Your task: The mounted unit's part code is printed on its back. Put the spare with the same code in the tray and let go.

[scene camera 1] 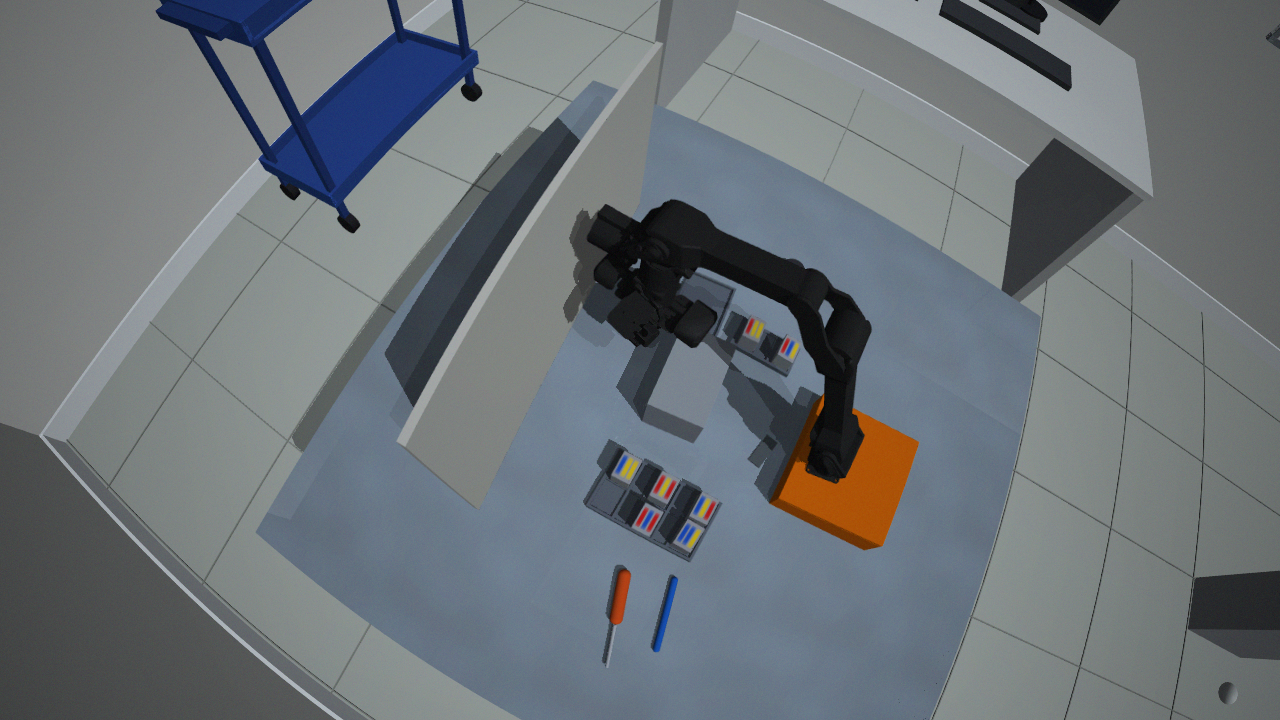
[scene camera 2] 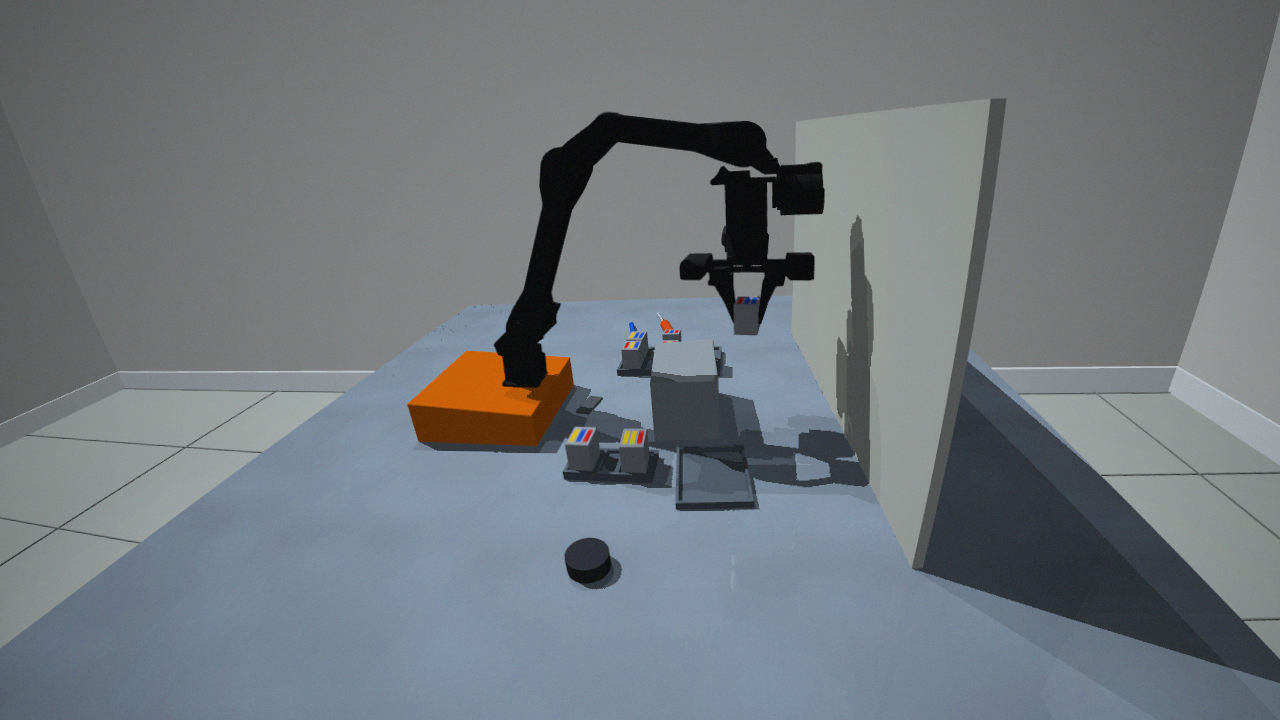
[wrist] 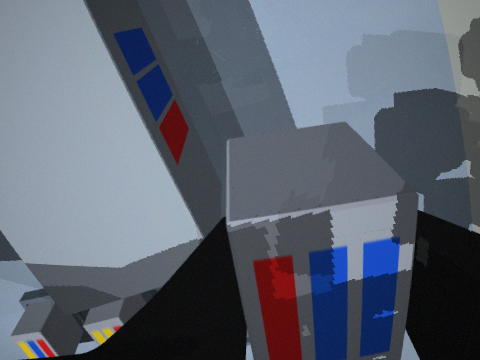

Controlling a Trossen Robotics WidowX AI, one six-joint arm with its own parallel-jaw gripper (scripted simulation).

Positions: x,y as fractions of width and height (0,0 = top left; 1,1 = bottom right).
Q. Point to a mounted unit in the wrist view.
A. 0.24,0.53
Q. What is my gripper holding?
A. A grey spare.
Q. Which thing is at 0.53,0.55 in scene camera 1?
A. A mounted unit.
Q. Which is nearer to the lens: the black puck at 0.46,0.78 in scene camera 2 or the grey spare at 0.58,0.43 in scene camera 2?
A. The black puck.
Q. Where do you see a grey panel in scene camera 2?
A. At 0.69,0.45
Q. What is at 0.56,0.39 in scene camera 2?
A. My gripper.
